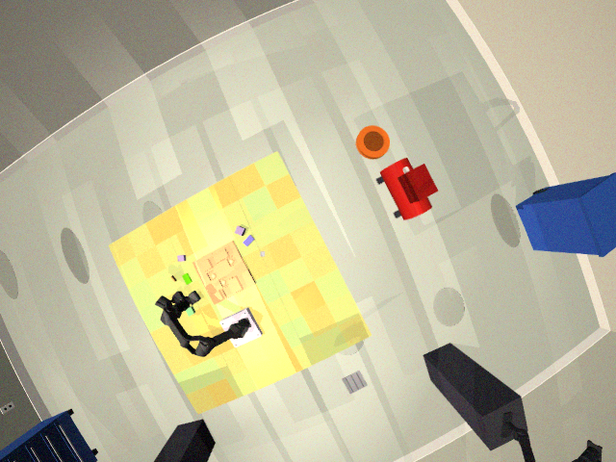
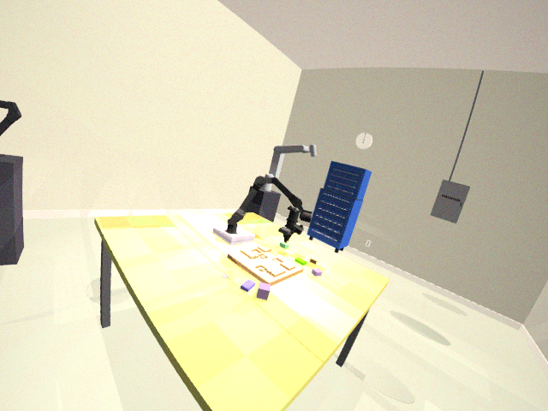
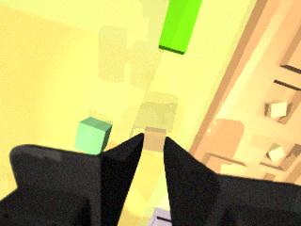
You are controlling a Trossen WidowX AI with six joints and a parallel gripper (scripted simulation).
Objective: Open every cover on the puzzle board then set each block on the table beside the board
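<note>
Right now my gripper tip is 200 mm to the left of the tan puzzle board, 80 mm short of it and 60 mm above it. Round my gripper tip: lilac block 260 mm ahead, 70 mm below, 10 mm to the left; then brown block 160 mm ahead, 110 mm to the left, 70 mm below.
</note>
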